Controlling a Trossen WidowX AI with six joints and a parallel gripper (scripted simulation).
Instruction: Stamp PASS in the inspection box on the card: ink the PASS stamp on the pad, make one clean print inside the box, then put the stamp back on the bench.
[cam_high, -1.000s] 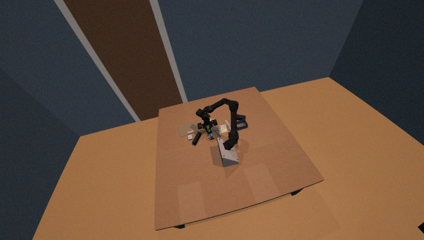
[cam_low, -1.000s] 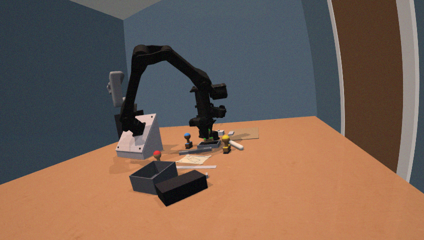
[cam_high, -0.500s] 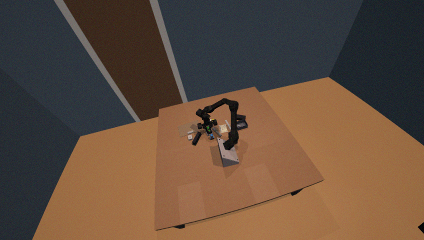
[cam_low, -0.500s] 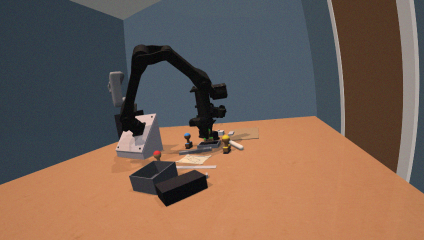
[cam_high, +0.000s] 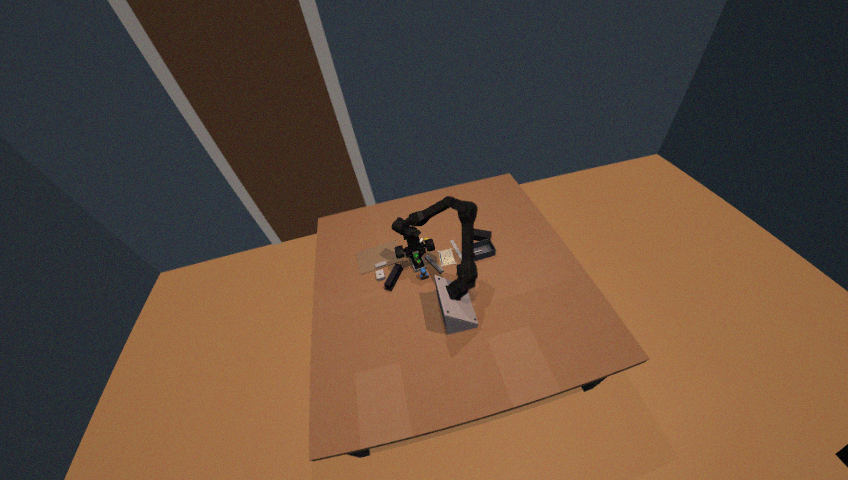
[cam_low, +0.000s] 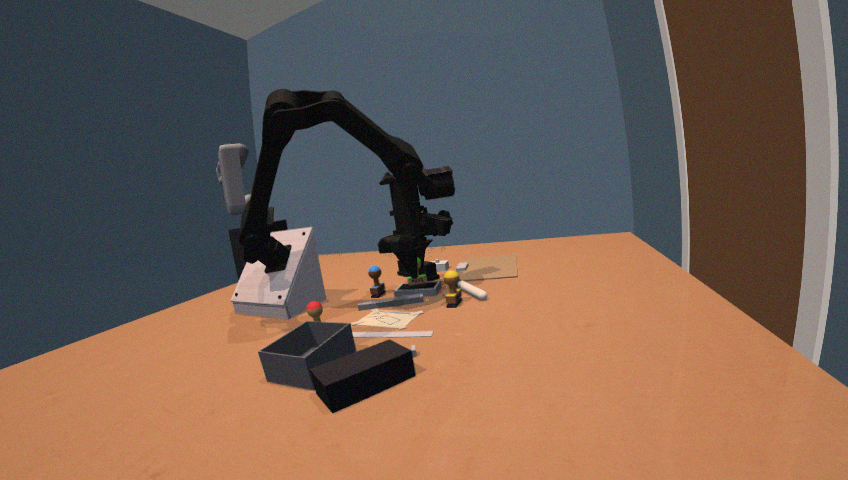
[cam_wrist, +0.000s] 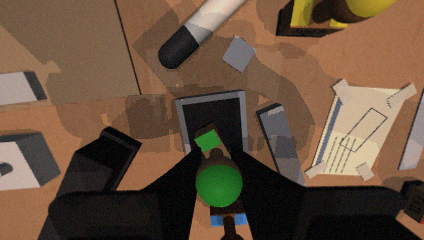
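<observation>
The green-knobbed PASS stamp is right at my gripper tip. From my gripper tip the other things lie so: dark ink pad (3 cm below); white cylinder (10 cm ahead, 3 cm below); blue stamp (9 cm behind, 1 cm to the right, 2 cm below).
</observation>
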